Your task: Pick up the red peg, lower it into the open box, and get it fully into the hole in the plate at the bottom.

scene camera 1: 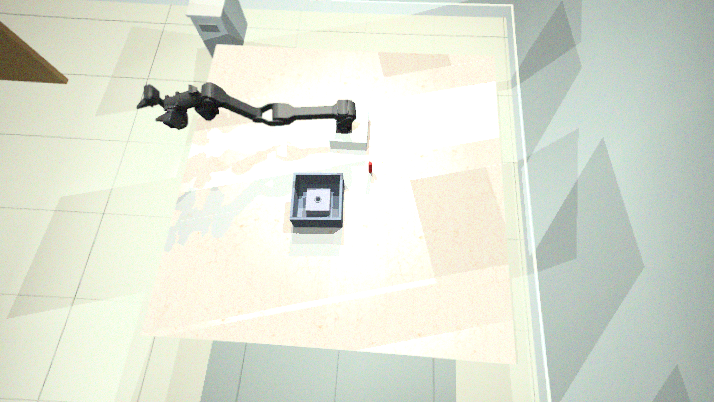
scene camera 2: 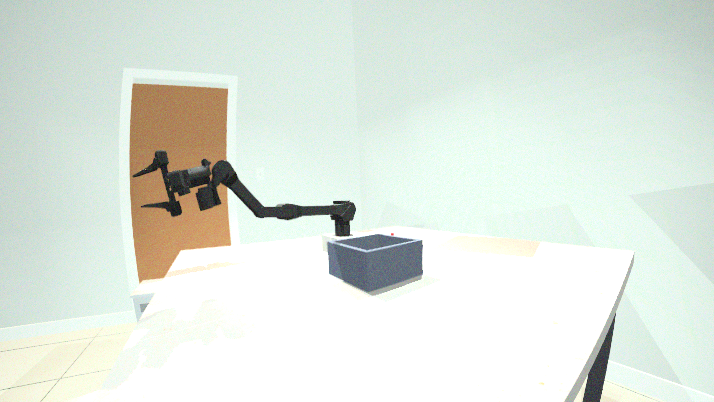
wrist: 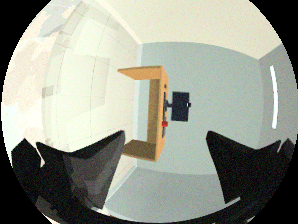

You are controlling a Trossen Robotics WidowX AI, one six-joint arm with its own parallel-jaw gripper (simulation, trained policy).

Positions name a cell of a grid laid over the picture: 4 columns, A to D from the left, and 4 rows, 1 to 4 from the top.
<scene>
I see my gripper (scene camera 2: A2) and a blue-grey box (scene camera 2: C3).
The blue-grey box is seen too in scene camera 1 (scene camera 1: B2). My gripper shows as well in scene camera 1 (scene camera 1: A2) and in the wrist view (wrist: C3). The wrist view misses the blue-grey box: it is out of frame.
</scene>
